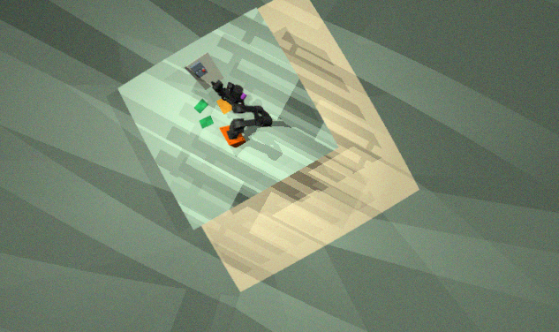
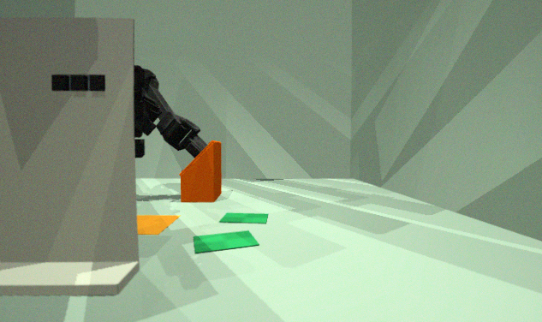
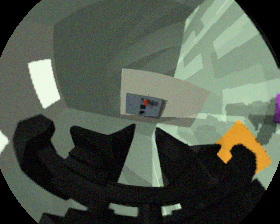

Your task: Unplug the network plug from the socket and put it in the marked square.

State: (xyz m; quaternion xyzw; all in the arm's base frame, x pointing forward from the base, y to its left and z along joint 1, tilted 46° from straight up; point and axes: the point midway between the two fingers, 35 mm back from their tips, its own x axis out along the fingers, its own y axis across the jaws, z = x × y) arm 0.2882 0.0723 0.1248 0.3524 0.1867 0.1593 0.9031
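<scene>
The plug is 11 cm ahead of my gripper tip and 3 cm to the left of it. The rest, counted from my gripper tip: white panel 13 cm ahead, 9 cm below, 4 cm to the left; orange marked square 22 cm below, 6 cm behind.
</scene>
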